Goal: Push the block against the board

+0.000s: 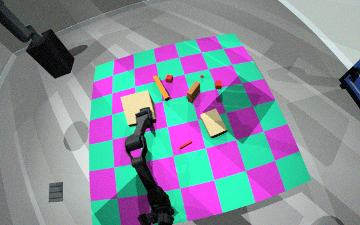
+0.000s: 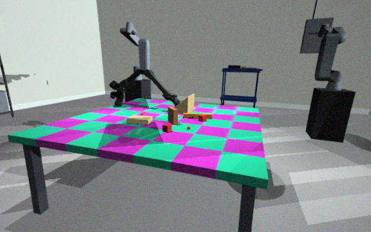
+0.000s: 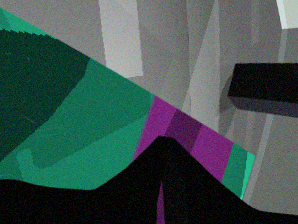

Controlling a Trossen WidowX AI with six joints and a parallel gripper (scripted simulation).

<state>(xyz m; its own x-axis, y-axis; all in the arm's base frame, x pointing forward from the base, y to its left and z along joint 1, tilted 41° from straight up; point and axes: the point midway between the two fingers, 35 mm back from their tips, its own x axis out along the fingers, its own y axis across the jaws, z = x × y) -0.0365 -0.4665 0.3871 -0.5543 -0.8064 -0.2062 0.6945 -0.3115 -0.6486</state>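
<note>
Right now my gripper tip is 70 cm to the right of the orange-brown square block, 37 cm short of it and 3 cm below it. Round my gripper tip: long orange bar 82 cm to the left, 17 cm ahead, 1 cm below; tan board 48 cm to the left, 44 cm ahead, 1 cm below; red stick 40 cm to the left, 25 cm ahead, 2 cm below.
</note>
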